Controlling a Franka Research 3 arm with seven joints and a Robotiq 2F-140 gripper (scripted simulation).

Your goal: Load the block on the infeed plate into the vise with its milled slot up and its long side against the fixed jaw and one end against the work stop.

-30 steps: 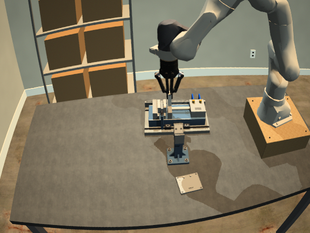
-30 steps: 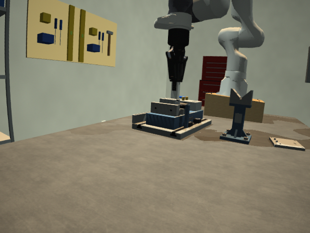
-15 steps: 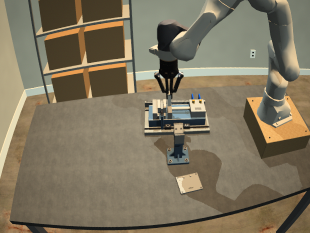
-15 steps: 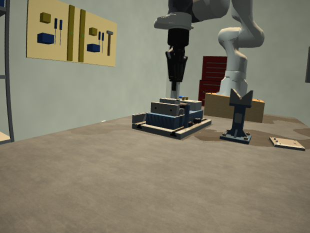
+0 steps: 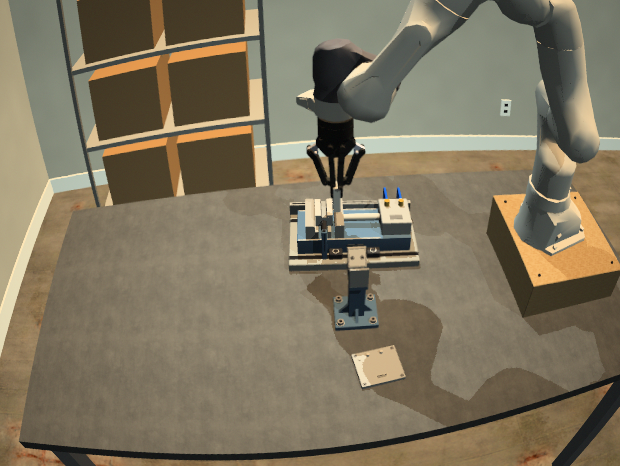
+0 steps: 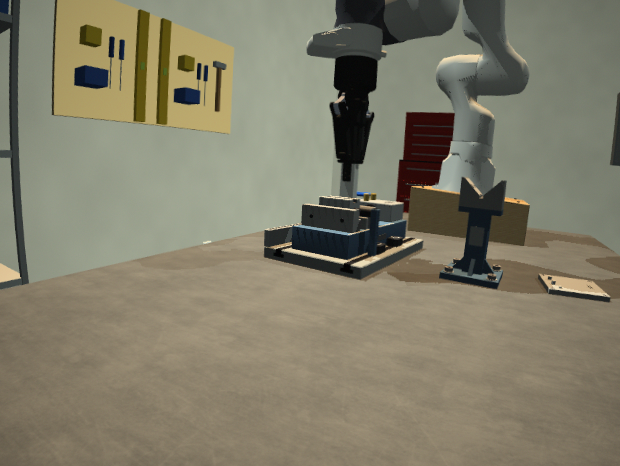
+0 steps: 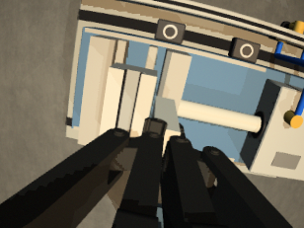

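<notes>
Right now my hand is 30 mm short of the part, 10 mm to the left of it and 40 mm above it. The rest, counted from my hand: moving jaw 60 mm below; then work stop rod 40 mm ahead, 40 mm to the left, 50 mm below; then cylinder rod 60 mm behind, 10 mm to the left, 60 mm below.
</notes>
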